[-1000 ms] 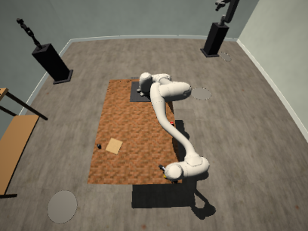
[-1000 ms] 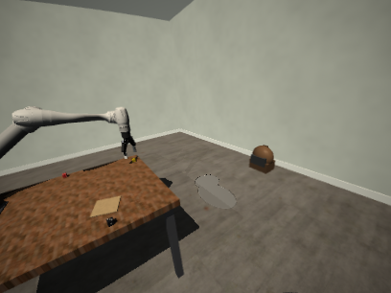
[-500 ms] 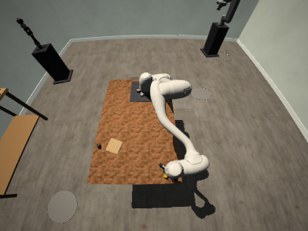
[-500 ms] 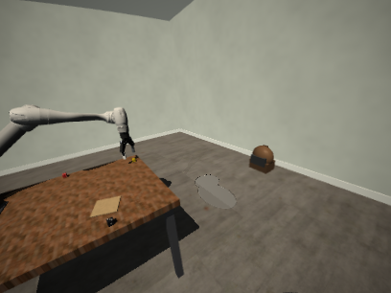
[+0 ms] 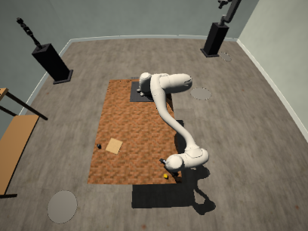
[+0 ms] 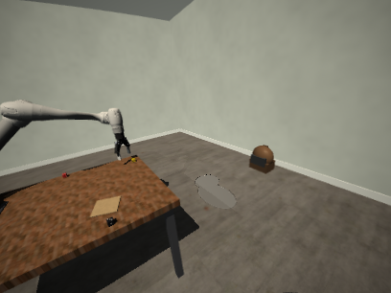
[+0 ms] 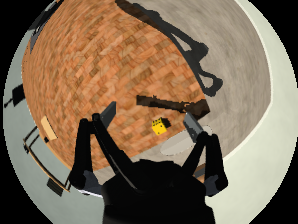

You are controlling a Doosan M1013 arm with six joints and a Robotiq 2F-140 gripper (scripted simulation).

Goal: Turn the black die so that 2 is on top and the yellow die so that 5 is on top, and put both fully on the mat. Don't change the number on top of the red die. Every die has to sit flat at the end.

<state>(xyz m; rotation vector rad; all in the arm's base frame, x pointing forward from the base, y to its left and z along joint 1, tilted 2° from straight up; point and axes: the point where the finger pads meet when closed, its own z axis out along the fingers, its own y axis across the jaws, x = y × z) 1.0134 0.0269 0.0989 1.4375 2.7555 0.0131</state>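
Right now the red die is 460 mm behind my hand, 170 mm to the left of it and 60 mm below it. The rest, counted from my hand: black die (350 mm behind, 650 mm to the right, 60 mm below); yellow die (60 mm ahead, 30 mm to the right, 60 mm below); tan mat (330 mm behind, 490 mm to the right, 70 mm below).
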